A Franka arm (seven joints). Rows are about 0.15 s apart.
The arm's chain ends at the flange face. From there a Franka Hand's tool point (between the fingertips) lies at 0.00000 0.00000 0.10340 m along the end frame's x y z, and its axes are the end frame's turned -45 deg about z.
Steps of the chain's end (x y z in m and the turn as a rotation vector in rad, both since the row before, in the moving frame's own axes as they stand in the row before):
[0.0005 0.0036 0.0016 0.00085 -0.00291 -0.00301]
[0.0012 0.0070 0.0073 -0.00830 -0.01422 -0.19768]
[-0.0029 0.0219 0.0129 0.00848 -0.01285 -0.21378]
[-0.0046 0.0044 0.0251 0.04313 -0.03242 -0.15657]
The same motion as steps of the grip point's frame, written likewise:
[-0.0023 0.0026 0.0016 0.00266 -0.00146 -0.00301]
[-0.0058 0.0055 0.0073 0.00419 -0.01592 -0.19768]
[-0.0180 0.0119 0.0129 0.01508 -0.00309 -0.21378]
[-0.0060 -0.0057 0.0249 0.05342 0.00757 -0.15657]

